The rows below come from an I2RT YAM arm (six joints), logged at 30 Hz.
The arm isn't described. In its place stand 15 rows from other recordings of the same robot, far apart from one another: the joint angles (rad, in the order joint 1, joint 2, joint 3, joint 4, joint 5, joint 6), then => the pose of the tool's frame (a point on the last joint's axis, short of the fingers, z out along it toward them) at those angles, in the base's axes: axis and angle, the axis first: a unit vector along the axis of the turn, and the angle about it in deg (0 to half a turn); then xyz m.
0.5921, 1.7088, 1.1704, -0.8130, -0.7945, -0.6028 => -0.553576 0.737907 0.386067 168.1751 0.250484 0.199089 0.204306
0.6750, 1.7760, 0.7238, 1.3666, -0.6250, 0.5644 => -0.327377 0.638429 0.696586 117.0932 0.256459 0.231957 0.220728
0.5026, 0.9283, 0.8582, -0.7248, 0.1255, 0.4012 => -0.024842 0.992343 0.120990 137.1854 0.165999 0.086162 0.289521
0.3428, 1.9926, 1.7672, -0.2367, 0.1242, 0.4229 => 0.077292 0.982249 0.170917 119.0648 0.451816 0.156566 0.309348
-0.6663, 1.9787, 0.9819, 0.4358, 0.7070, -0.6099 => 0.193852 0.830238 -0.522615 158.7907 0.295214 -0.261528 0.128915
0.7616, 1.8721, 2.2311, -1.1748, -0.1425, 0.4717 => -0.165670 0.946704 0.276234 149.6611 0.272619 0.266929 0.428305
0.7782, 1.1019, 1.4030, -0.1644, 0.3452, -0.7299 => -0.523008 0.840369 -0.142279 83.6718 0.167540 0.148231 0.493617
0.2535, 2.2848, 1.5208, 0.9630, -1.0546, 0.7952 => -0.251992 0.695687 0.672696 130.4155 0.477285 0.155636 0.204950
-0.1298, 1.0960, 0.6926, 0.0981, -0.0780, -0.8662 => -0.368526 0.879466 -0.301210 115.4261 0.250859 -0.029948 0.274398
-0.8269, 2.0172, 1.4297, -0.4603, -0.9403, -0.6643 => -0.052894 0.980996 0.186681 124.4224 0.304616 -0.288546 0.183481
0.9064, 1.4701, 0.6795, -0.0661, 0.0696, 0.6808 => -0.096864 0.967218 0.234748 148.8861 0.174697 0.219048 0.161472
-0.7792, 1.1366, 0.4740, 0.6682, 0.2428, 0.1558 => 0.512380 0.765958 -0.388299 99.8544 0.170118 -0.180052 0.250200
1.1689, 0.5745, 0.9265, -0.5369, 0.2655, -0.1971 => -0.523327 0.811851 0.258896 105.1884 0.053258 0.101425 0.377834
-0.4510, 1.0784, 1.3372, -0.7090, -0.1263, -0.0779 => 0.145604 0.984037 -0.102323 116.5403 0.195552 -0.089721 0.419273
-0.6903, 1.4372, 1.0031, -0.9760, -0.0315, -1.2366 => -0.270546 0.961016 -0.057039 173.2708 0.193386 -0.158252 0.218368
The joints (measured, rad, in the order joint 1, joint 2, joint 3, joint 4, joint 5, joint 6), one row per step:
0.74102 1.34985 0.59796 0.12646 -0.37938 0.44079
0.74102 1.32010 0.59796 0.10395 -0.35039 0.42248
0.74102 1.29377 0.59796 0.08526 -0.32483 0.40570
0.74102 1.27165 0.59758 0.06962 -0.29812 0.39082
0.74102 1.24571 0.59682 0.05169 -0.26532 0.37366
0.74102 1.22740 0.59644 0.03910 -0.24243 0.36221
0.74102 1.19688 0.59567 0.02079 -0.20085 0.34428
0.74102 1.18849 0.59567 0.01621 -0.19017 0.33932
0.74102 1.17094 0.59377 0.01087 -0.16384 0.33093
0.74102 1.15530 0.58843 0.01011 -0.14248 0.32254
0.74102 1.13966 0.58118 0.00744 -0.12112 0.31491
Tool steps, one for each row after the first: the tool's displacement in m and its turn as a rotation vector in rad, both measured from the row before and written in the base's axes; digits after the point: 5 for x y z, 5 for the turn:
-0.00179 -0.00294 0.00518 -0.01342 -0.03095 -0.01360
-0.00163 -0.00265 0.00461 -0.01151 -0.02842 -0.01176
-0.00133 -0.00244 0.00366 -0.01263 -0.02601 -0.01385
-0.00161 -0.00299 0.00416 -0.01560 -0.03056 -0.01774
-0.00117 -0.00214 0.00295 -0.01069 -0.02091 -0.01275
-0.00185 -0.00365 0.00501 -0.01734 -0.03671 -0.02496
-0.00051 -0.00097 0.00147 -0.00409 -0.01021 -0.00628
-0.00100 -0.00217 0.00281 -0.00768 -0.02300 -0.01768
-0.00118 -0.00210 0.00164 -0.00627 -0.02040 -0.01366
-0.00147 -0.00237 0.00079 -0.00850 -0.01689 -0.01419

